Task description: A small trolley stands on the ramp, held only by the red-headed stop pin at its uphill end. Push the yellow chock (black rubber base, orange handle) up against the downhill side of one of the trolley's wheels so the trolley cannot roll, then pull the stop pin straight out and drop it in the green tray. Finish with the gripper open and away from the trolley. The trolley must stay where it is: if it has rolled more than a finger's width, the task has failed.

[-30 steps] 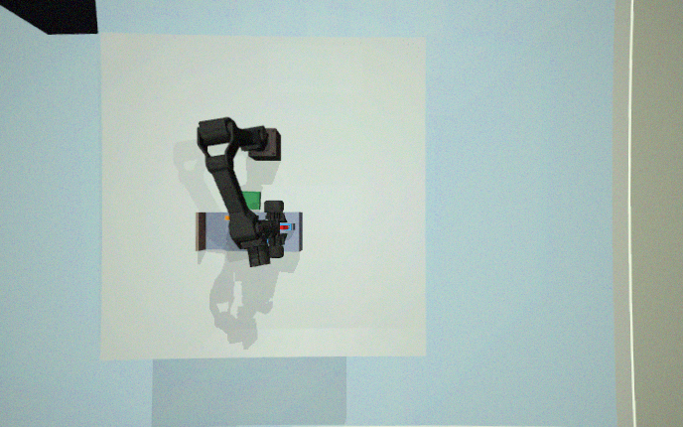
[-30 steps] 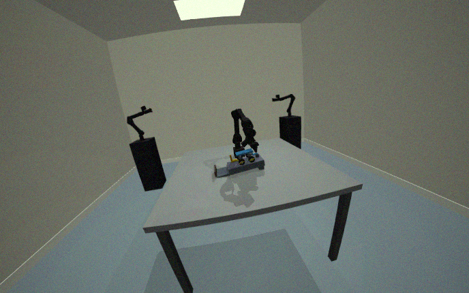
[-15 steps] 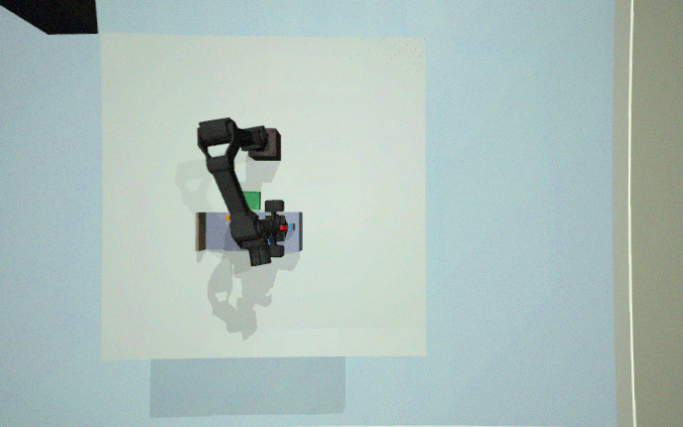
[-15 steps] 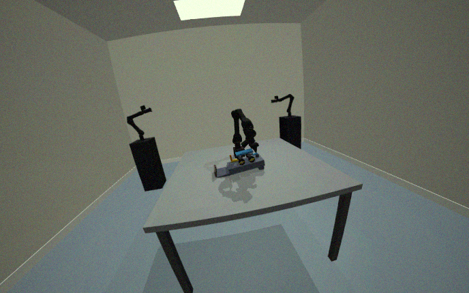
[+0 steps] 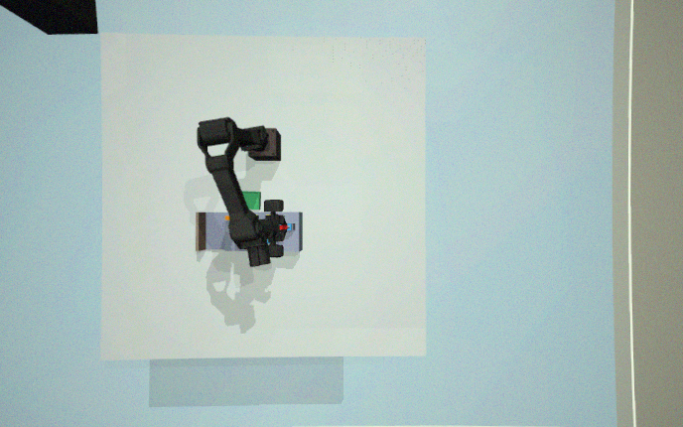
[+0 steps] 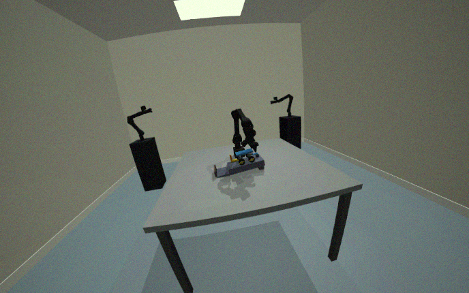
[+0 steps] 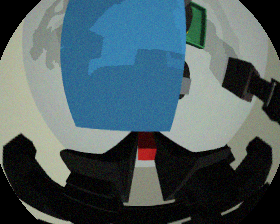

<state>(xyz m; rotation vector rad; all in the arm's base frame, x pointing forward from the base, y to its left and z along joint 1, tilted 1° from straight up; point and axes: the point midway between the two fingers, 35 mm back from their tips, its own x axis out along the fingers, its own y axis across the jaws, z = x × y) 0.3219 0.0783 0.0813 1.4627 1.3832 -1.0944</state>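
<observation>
Now: gripper tip 11 cm past the green tray, 18 cm to the left of it and 14 cm above it. Also, from my gripper tip: red-headed stop pin right at my gripper tip; grey ramp 2 cm ahead, 10 cm to the right, 9 cm below; blue trolley 2 cm ahead, 10 cm to the right, 2 cm below.
</observation>
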